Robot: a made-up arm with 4 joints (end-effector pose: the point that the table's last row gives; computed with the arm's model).
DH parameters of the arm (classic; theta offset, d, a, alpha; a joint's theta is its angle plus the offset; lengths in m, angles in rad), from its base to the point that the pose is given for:
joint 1: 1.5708 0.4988 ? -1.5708
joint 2: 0 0.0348 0.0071 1.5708
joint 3: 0 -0.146 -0.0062 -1.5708
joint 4: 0 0.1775 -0.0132 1.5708
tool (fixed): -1.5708 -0.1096 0 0
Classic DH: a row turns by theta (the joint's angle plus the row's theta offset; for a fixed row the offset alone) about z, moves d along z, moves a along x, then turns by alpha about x.
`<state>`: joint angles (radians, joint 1 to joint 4).
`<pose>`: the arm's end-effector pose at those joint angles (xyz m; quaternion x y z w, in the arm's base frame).
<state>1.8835 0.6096 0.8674 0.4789</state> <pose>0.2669 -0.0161 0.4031 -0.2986 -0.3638 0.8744 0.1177</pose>
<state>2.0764 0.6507 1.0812 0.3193</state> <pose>0.2617 0.0633 0.4089 0.2761 0.3013 -0.9112 0.0521</pose>
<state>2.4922 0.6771 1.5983 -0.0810</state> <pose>0.1757 0.1992 0.4056 0.3167 0.1095 -0.8442 0.4184</pose>
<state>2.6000 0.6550 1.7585 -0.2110</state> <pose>0.1392 0.2208 0.3982 0.3490 0.0488 -0.7864 0.5073</pose>
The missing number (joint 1, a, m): 0.0282
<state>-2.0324 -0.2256 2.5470 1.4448</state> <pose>-0.0207 -0.1880 0.3568 -0.6910 -0.2307 0.1337 0.6719</pose>
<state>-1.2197 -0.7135 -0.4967 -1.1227</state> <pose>0.2206 0.2400 0.4535 0.6027 -0.4820 -0.5345 0.3447</pose>
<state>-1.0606 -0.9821 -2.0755 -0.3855</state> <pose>0.3159 0.0955 0.4845 -0.4050 -0.0560 0.9094 0.0766</pose>
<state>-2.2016 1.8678 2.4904 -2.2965</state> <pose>-0.0343 -0.0432 0.6835 -0.7675 -0.3135 0.4886 0.2718</pose>
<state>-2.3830 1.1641 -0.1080 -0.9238</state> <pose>0.0533 0.2394 0.3197 -0.0877 0.0939 -0.9309 0.3419</pose>
